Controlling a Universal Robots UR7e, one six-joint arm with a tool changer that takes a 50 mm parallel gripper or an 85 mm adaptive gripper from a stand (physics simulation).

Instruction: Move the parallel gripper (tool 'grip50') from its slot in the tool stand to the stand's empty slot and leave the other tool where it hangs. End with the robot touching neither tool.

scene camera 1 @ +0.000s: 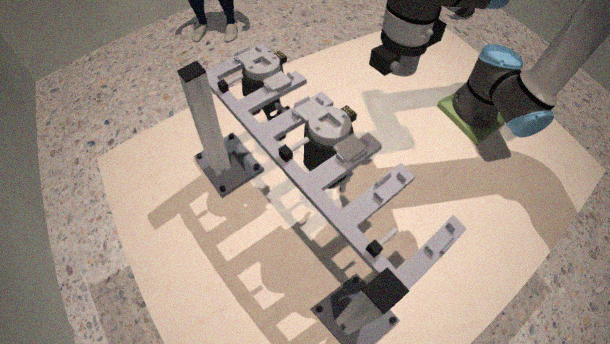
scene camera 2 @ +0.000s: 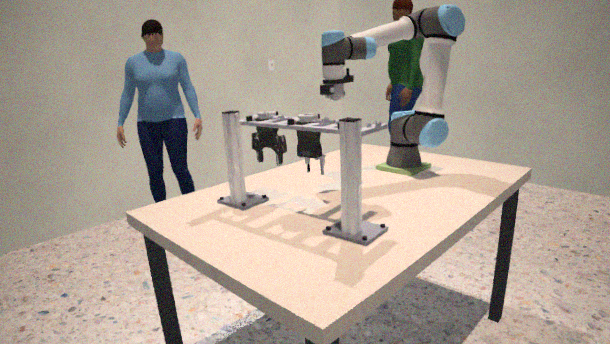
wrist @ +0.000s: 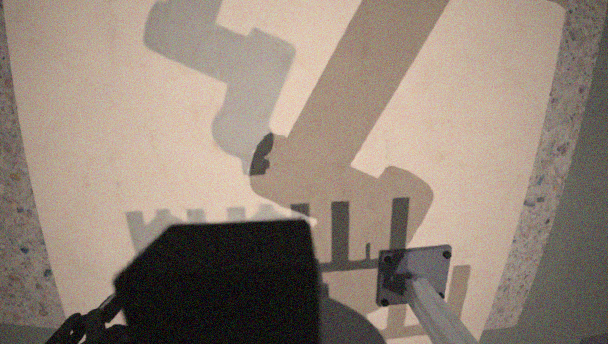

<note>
In view: an adaptive gripper (scene camera 1: 260, 68), a parallel gripper (scene camera 1: 329, 130) and a tool stand (scene camera 1: 228, 164).
The adaptive gripper also shows in scene camera 2 (scene camera 2: 268, 137). The parallel gripper also shows in scene camera 2 (scene camera 2: 309, 146). The tool stand also shows in scene camera 2 (scene camera 2: 351, 227).
</note>
